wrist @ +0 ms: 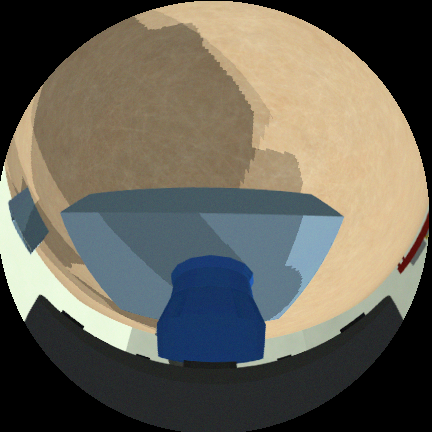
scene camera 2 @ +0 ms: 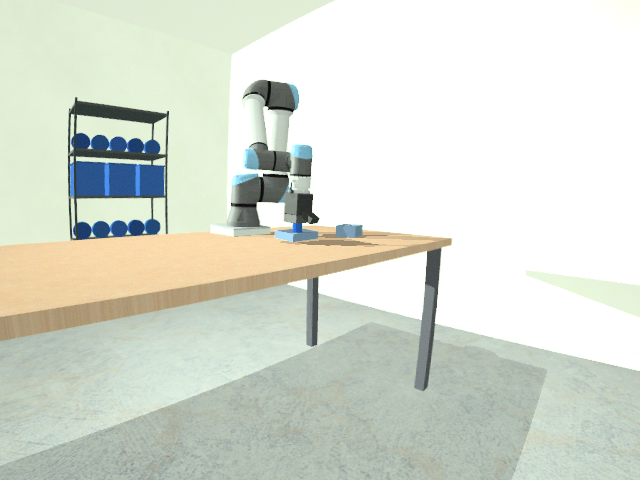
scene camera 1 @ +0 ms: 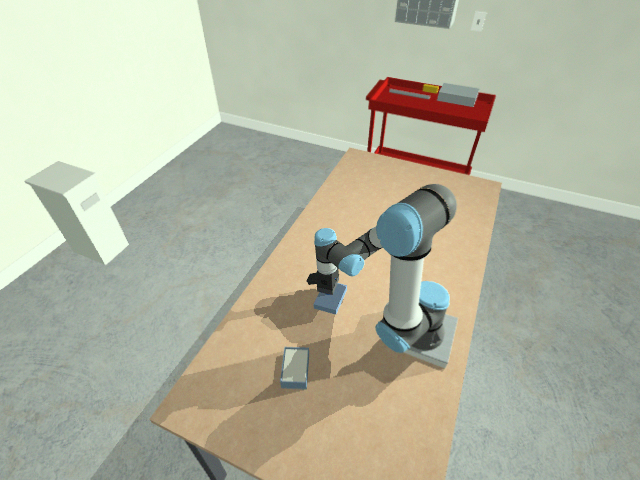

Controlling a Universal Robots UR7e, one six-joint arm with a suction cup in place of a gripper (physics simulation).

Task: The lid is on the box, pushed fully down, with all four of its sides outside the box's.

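Frame: origin at the arm's base, x right, y back, z down, level; centimetres.
Where they show: hand at its tool point: (wrist: 211,263) (scene camera 2: 296,235); arm's base at its link origin: (scene camera 2: 243,225).
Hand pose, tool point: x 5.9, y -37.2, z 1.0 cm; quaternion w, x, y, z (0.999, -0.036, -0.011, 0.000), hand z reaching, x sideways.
Things, the pixels of their centre, and the offset from my tool point. Level surfaces: height alone.
- blue lid at the middle of its body: (wrist: 189,276) (scene camera 2: 296,234) (scene camera 1: 330,296) dy +1.2, dx -1.3, dz +0.0 cm
- open blue box at the middle of its body: (wrist: 26,225) (scene camera 1: 295,367) (scene camera 2: 349,230) dy -1.1, dx -33.3, dz +0.1 cm
- wooden table at its surface level: dz +2.5 cm
The blue lid (scene camera 1: 328,302) (scene camera 2: 306,236) (wrist: 150,250) is level, closed flat side up, at or barely above the table; a gap beneath it cannot be made out. My gripper, a dark blue suction cup (scene camera 2: 297,230) (wrist: 212,272), is pressed on the lid's top and grips it; the black tool body hides the cup in scene camera 1. The open blue box (scene camera 1: 294,384) (scene camera 2: 348,230) (wrist: 29,220) stands upright on the table, apart from the lid, nearer the front in scene camera 1. Its pale inside shows there, partly in shadow.
The wooden table (scene camera 1: 372,413) (scene camera 2: 155,263) carries the arm's base plate (scene camera 1: 429,356) (scene camera 2: 240,229), to the right of the lid and box in scene camera 1. A red cart (scene camera 1: 426,114) stands beyond the table's far end. A shelf rack (scene camera 2: 166,175) stands at the back left.
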